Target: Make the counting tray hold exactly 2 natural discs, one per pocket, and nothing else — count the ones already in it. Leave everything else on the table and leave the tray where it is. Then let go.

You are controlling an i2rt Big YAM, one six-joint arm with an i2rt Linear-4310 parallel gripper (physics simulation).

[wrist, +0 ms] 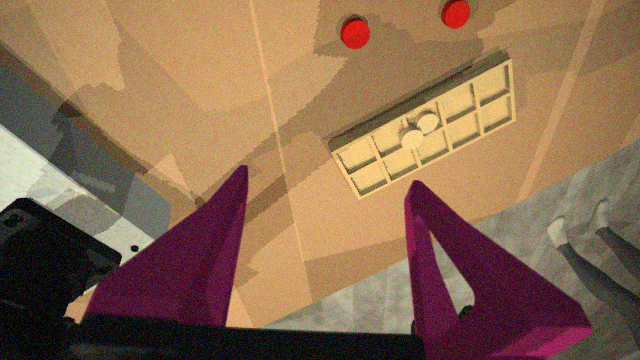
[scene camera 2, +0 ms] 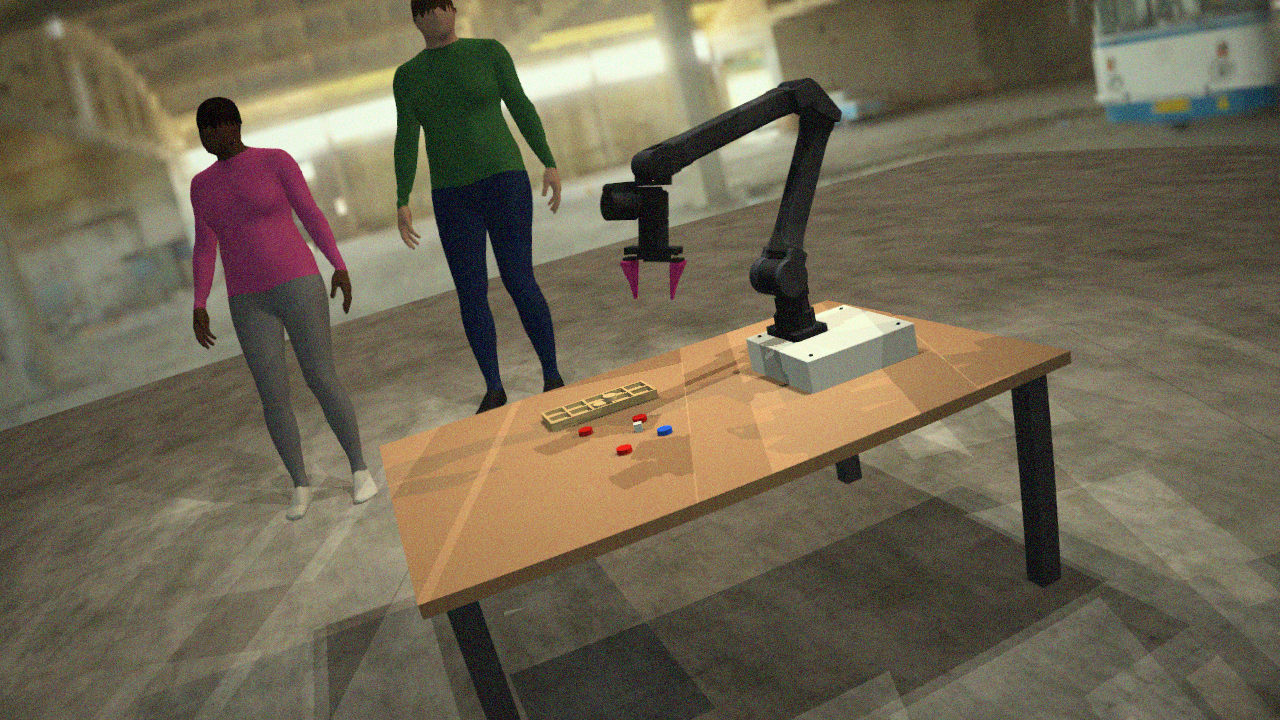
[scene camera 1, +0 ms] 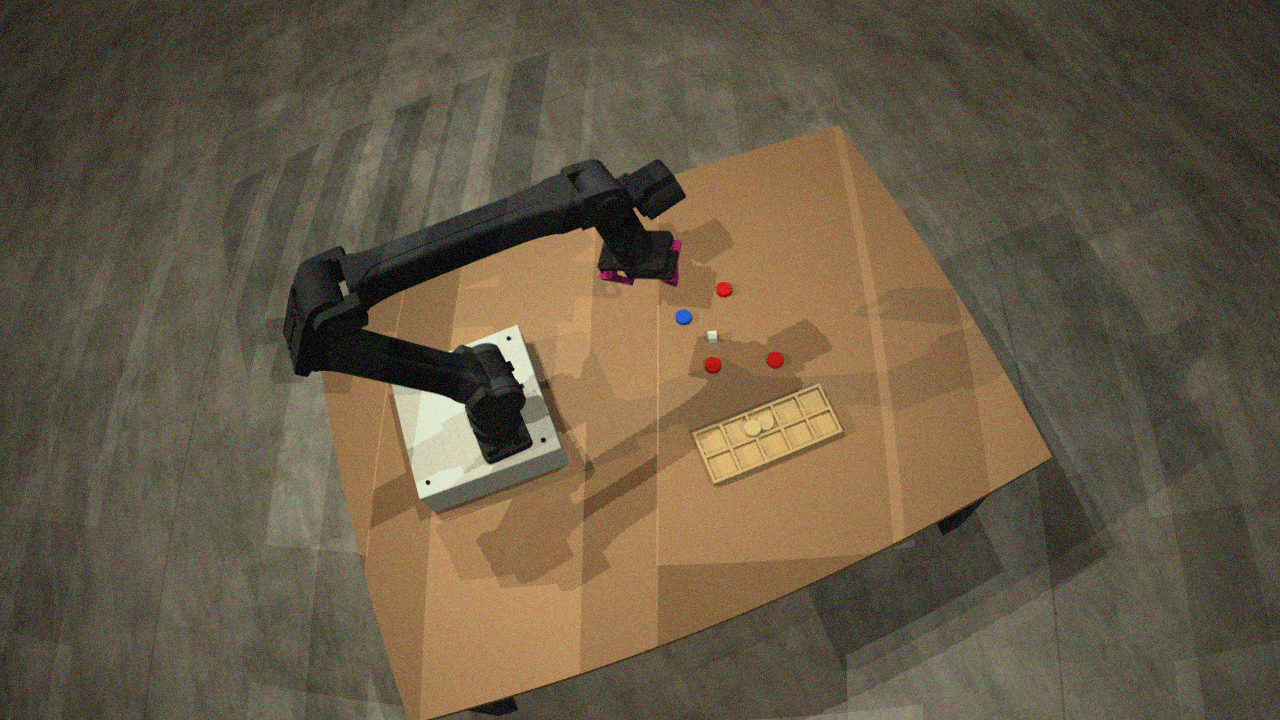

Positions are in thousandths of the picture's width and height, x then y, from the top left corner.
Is the gripper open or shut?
Open.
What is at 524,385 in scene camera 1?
The gripper.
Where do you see a counting tray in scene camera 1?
At 629,583
